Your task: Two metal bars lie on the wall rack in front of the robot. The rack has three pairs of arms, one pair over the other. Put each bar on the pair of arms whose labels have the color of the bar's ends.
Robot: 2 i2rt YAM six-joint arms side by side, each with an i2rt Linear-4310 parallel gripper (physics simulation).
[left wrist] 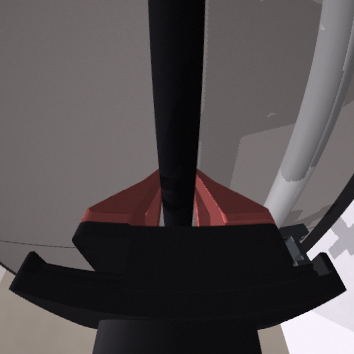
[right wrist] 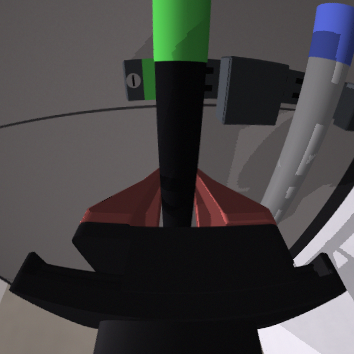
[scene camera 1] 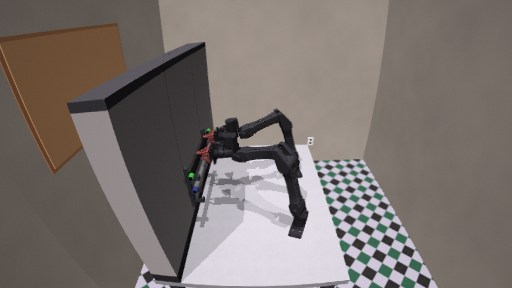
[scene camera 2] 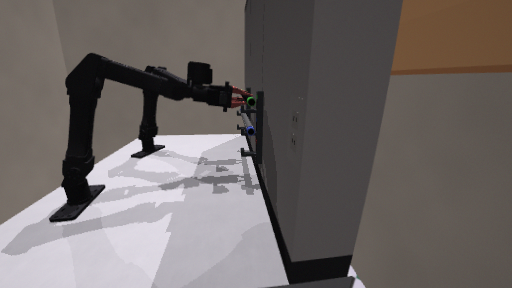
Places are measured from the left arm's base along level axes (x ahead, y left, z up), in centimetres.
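Pixels of known places: left gripper, between the fingertips: (left wrist: pixel 177 175) (scene camera 1: pixel 196 155); right gripper, between the fingertips: (right wrist: pixel 177 174) (scene camera 1: pixel 203 138); left arm's base, origin of its link: (scene camera 1: pixel 298 223) (scene camera 2: pixel 149 151); right arm's base, origin of its link: (scene camera 2: pixel 81 202).
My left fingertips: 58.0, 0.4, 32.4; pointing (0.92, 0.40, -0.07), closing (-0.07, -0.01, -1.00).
For each thing: its middle in the pictures, then the offset to it from my left fingertips, as dx, dy, dz. "spot": a spot on its surface instead. Level surfaces: height alone.
- black bar with green ends, middle of its body: (left wrist: pixel 177 130) (right wrist: pixel 175 268) (scene camera 2: pixel 245 95) (scene camera 1: pixel 200 150) +0.3, -4.5, +0.0
- rack, middle of its body: (right wrist: pixel 313 92) (scene camera 2: pixel 251 128) +8.5, -24.0, -9.6
- green label, a spot on its surface: (right wrist: pixel 149 80) spot: +9.9, -23.4, +1.3
- grey bar with blue ends, middle of its body: (left wrist: pixel 318 110) (right wrist: pixel 245 253) (scene camera 2: pixel 245 118) (scene camera 1: pixel 203 163) +0.8, -5.9, -9.3
- white table, height of its surface: dz -32.4
A black bar with green ends (scene camera 1: pixel 191 176) (scene camera 2: pixel 251 101) (left wrist: pixel 177 90) (right wrist: pixel 181 110) is level, close in front of the rack (scene camera 2: pixel 260 145) at the height of its top arms. Whether it touches them is unclear. My left gripper (scene camera 1: pixel 201 153) (left wrist: pixel 177 175) is shut on this bar. My right gripper (scene camera 1: pixel 208 136) (scene camera 2: pixel 247 100) (right wrist: pixel 177 174) is shut on it too, nearer its other end. A green label (right wrist: pixel 149 80) shows beside the bar in the right wrist view. A grey bar with blue ends (scene camera 1: pixel 201 175) (scene camera 2: pixel 251 131) (left wrist: pixel 315 90) (right wrist: pixel 310 110) lies lower, on the middle arms.
The rack hangs on a tall dark panel (scene camera 1: pixel 150 140) (scene camera 2: pixel 285 60) behind the white table (scene camera 1: pixel 260 260) (scene camera 2: pixel 215 250). A bottom arm (scene camera 2: pixel 248 152) juts out below the blue-ended bar. The two grippers are close beside each other along the green-ended bar.
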